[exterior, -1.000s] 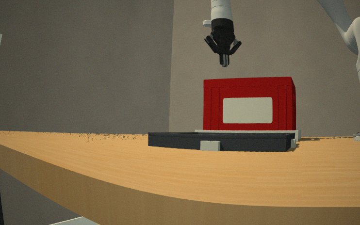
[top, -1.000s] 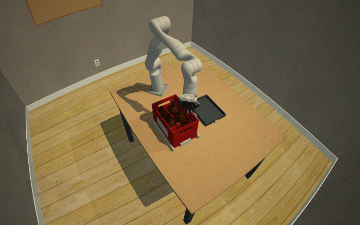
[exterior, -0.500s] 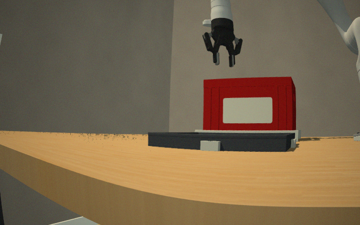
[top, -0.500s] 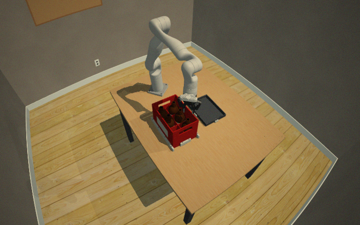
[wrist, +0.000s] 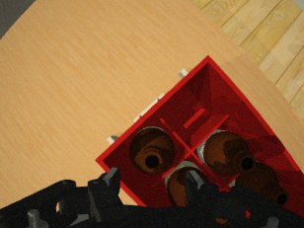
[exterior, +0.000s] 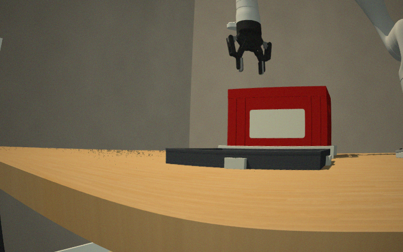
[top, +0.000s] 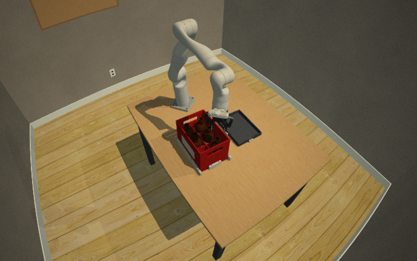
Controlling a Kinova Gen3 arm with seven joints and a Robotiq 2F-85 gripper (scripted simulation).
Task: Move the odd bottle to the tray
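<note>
Right now the glass bottle is 160 mm below my hand. The rest, counted from my hand: dark grey tray: 230 mm to the left, 230 mm below, 150 mm behind; red crate: 160 mm below, 80 mm behind, 60 mm to the right.
</note>
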